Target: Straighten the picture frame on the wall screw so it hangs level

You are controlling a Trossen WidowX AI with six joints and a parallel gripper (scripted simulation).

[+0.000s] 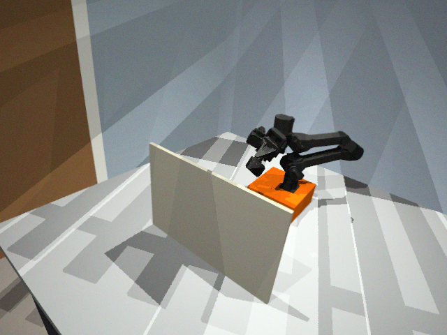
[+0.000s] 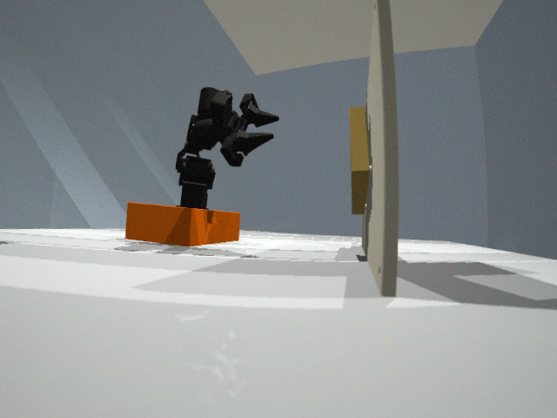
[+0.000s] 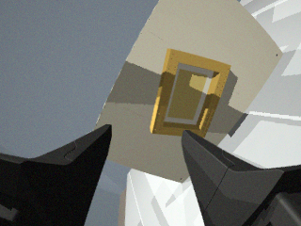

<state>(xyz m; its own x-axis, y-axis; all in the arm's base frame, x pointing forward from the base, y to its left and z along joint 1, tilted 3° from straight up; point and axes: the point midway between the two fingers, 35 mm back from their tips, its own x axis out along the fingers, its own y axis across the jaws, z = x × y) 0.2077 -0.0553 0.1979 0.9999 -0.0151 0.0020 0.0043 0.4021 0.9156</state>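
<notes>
Right now the yellow picture frame is 18 cm ahead of my gripper tip, 2 cm to the right of it and 10 cm below it. Also, from my gripper tip: wall panel (19 cm ahead, 1 cm to the right, 11 cm below).
</notes>
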